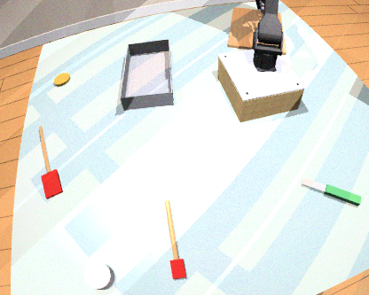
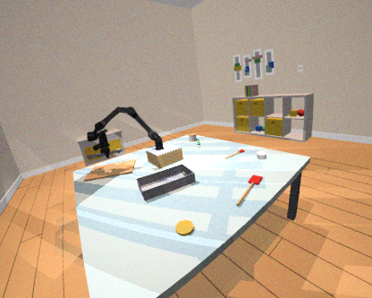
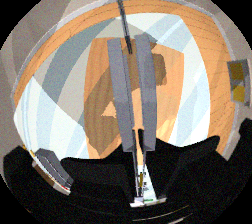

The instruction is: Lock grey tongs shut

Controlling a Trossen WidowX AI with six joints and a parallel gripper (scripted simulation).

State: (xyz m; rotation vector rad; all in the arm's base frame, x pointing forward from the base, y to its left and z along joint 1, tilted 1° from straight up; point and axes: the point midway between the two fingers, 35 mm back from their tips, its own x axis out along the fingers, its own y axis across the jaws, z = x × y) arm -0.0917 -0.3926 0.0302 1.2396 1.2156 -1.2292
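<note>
The wooden board lies 10 cm below my gripper tip. The rest, counted from my gripper tip: yellow disc 83 cm ahead, 24 cm to the left, 10 cm below; then green-handled knife 80 cm to the left, 10 cm below, 1 cm behind; then roasting tin 47 cm ahead, 29 cm to the left, 8 cm below.
</note>
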